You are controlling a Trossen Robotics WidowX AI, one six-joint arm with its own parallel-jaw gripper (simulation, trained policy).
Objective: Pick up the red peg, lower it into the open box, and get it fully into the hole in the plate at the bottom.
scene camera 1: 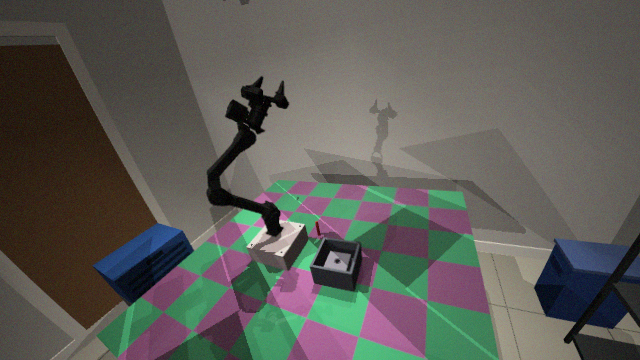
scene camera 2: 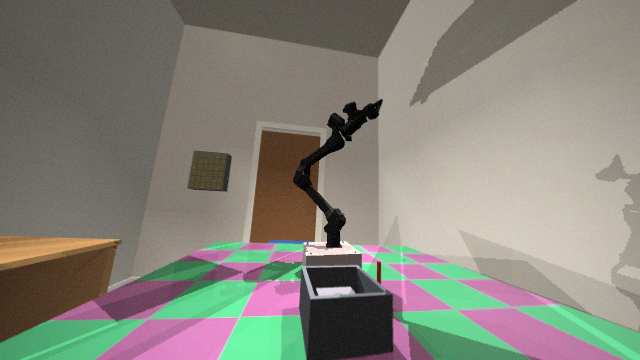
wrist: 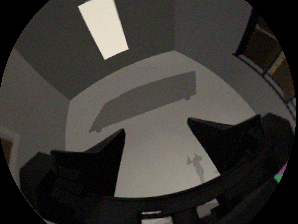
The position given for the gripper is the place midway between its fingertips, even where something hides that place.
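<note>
The gripper (scene camera 1: 272,78) can be seen here, and it appears in the wrist view (wrist: 156,126) too. A dark box (scene camera 1: 334,278) shares the scene with it, though in the wrist view the box is out of frame.
</note>
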